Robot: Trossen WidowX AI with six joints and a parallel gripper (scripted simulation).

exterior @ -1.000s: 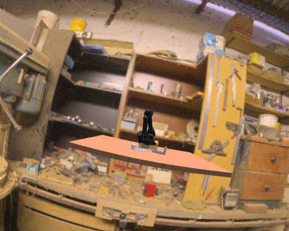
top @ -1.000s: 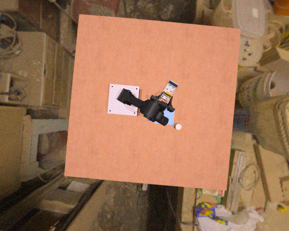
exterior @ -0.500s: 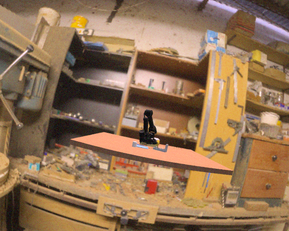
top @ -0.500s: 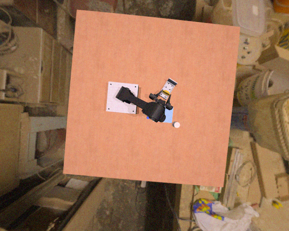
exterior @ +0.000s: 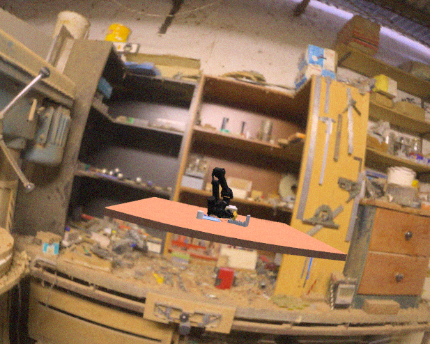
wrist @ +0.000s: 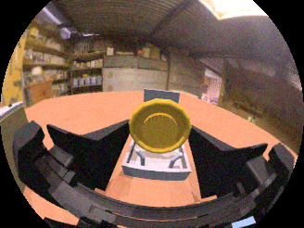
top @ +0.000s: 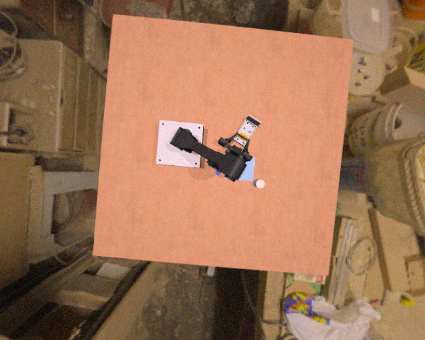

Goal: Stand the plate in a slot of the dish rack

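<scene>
Right now the yellow plate is 10 mm to the right of my gripper tip. From my gripper tip the other things lie so: blue spoon: 130 mm behind, 170 mm to the right, 50 mm below; light blue mat: 10 mm behind, 160 mm to the right, 50 mm below; dish rack: 20 mm ahead, 20 mm to the left, 30 mm below.
</scene>
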